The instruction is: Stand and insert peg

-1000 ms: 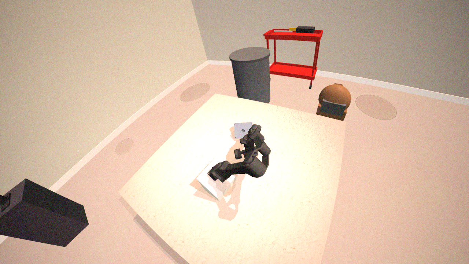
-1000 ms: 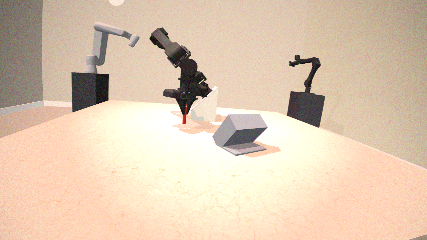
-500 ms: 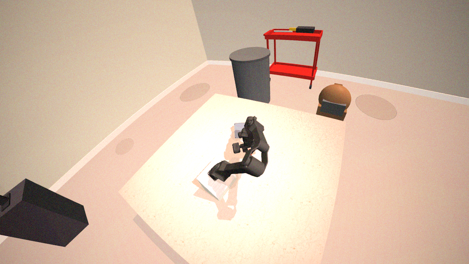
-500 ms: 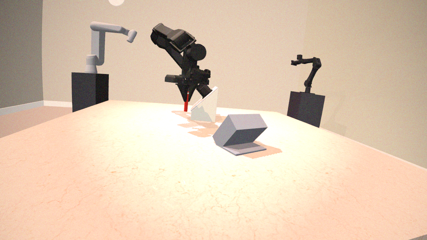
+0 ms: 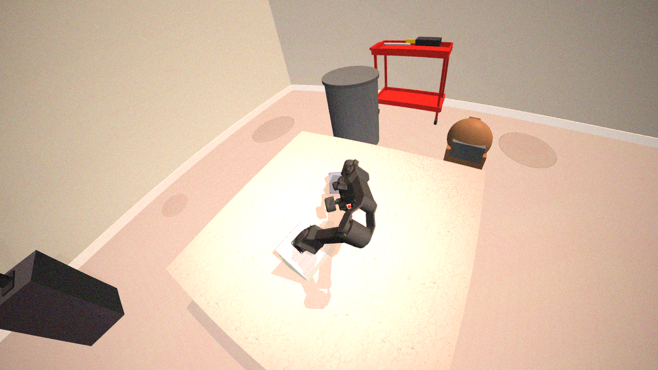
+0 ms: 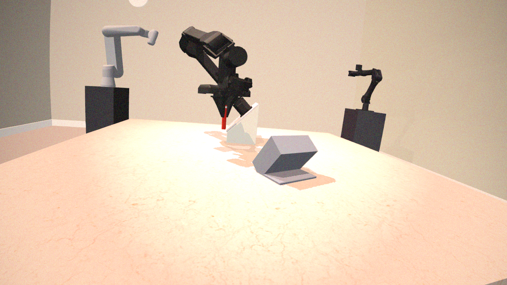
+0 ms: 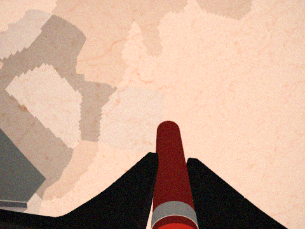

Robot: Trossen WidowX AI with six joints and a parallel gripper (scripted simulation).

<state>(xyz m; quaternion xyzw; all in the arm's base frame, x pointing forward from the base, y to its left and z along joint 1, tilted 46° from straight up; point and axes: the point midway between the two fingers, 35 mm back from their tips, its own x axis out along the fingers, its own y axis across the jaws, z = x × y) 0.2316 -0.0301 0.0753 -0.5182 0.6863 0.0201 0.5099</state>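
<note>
Right now my gripper tip is 18 cm to the right of the grey sloped panel, 18 cm short of it and 7 cm above it. The rest, counted from my gripper tip: red peg: 2 cm above.
</note>
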